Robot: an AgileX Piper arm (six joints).
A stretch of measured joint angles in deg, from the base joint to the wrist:
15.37 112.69 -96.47 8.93 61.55 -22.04
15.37 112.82 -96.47 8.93 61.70 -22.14
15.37 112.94 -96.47 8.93 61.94 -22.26
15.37 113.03 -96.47 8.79 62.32 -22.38
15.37 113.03 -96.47 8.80 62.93 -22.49
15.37 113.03 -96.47 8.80 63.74 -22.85
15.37 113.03 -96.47 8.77 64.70 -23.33
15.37 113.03 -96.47 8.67 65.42 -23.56
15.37 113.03 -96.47 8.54 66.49 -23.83
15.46 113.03 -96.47 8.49 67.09 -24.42
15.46 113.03 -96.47 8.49 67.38 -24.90
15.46 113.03 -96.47 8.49 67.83 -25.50
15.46 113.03 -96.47 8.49 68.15 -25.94
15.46 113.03 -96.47 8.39 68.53 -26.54
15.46 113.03 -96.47 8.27 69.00 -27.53
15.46 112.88 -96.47 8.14 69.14 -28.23
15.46 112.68 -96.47 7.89 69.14 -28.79
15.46 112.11 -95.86 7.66 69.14 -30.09
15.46 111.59 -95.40 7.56 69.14 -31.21
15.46 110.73 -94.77 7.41 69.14 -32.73
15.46 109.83 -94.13 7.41 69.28 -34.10
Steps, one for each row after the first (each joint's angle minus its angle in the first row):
0.00 0.13 0.00 0.00 0.15 -0.10
0.00 0.25 0.00 0.00 0.39 -0.22
0.00 0.34 0.00 -0.14 0.77 -0.34
0.00 0.34 0.00 -0.13 1.38 -0.45
0.00 0.34 0.00 -0.13 2.19 -0.81
0.00 0.34 0.00 -0.16 3.15 -1.29
0.00 0.34 0.00 -0.26 3.87 -1.52
0.00 0.34 0.00 -0.39 4.94 -1.79
0.09 0.34 0.00 -0.44 5.54 -2.38
0.09 0.34 0.00 -0.44 5.83 -2.86
0.09 0.34 0.00 -0.44 6.28 -3.46
0.09 0.34 0.00 -0.44 6.60 -3.90
0.09 0.34 0.00 -0.54 6.98 -4.50
0.09 0.34 0.00 -0.66 7.45 -5.49
0.09 0.19 0.00 -0.79 7.59 -6.19
0.09 -0.01 0.00 -1.04 7.59 -6.75
0.09 -0.58 0.61 -1.27 7.59 -8.05
0.09 -1.10 1.07 -1.37 7.59 -9.17
0.09 -1.96 1.70 -1.52 7.59 -10.69
0.09 -2.86 2.34 -1.52 7.73 -12.06

